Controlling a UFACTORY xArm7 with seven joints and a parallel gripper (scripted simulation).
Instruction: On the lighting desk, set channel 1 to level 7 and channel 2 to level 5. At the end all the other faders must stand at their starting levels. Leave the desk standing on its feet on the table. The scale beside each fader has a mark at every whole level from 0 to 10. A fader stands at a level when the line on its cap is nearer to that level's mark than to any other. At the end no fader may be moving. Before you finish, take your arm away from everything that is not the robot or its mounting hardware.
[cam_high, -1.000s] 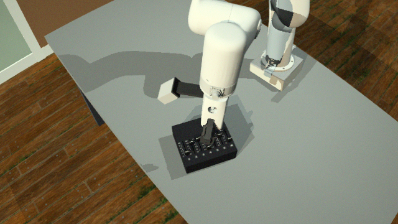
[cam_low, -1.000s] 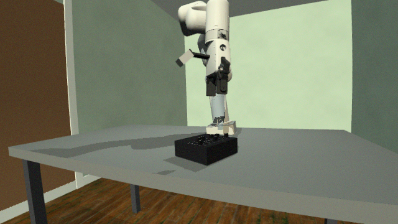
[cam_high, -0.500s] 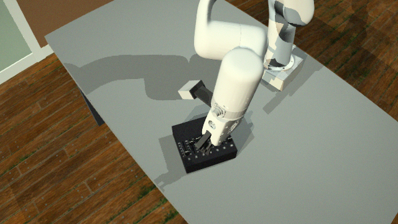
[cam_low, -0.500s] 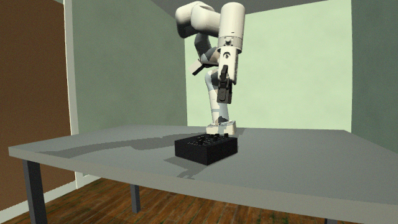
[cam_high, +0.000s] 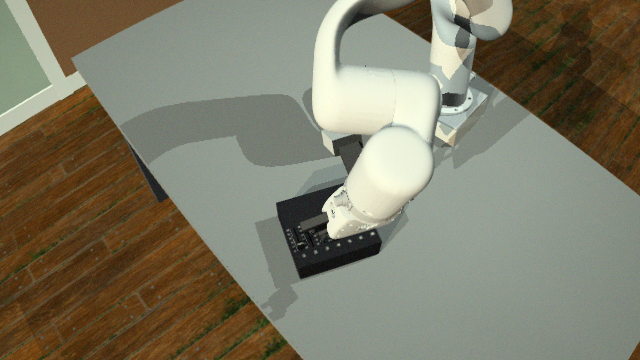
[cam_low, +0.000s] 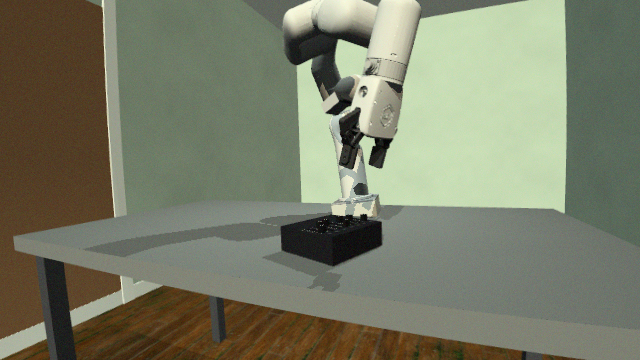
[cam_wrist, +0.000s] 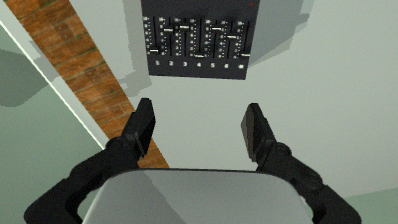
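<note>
Right now my hand is 5 cm short of the channel 1 fader cap, 7 cm to the left of it and 12 cm above it. From my hand the other things lie so: channel 5 fader cap (5 cm behind, 6 cm to the right, 12 cm below); master fader cap (8 cm behind, 2 cm to the right, 12 cm below); channel 4 fader cap (1 cm behind, 4 cm to the right, 12 cm below).
</note>
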